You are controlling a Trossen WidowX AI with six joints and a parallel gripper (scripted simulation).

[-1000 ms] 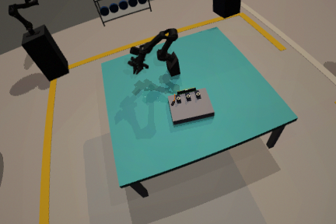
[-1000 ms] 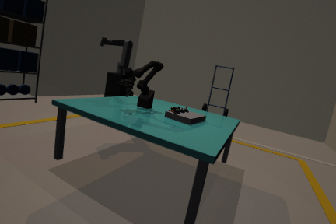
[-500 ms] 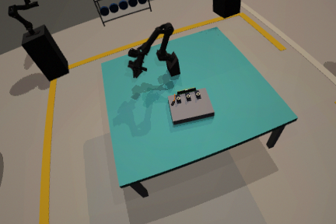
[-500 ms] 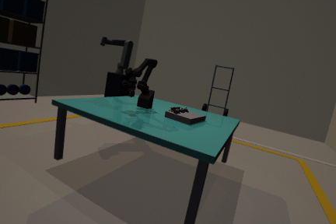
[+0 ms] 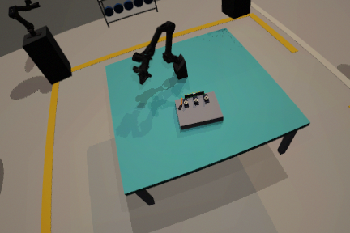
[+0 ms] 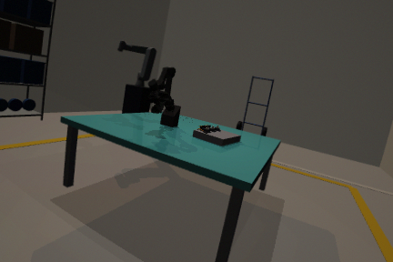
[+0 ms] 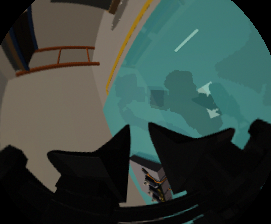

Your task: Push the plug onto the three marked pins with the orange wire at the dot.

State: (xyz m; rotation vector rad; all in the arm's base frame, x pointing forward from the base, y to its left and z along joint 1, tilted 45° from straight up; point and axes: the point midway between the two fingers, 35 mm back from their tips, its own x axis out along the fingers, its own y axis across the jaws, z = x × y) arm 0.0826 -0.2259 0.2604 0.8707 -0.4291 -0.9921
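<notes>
Right now the printed holder is 38 cm ahead of my gripper tip, 27 cm to the left of it and 13 cm below it.
</notes>
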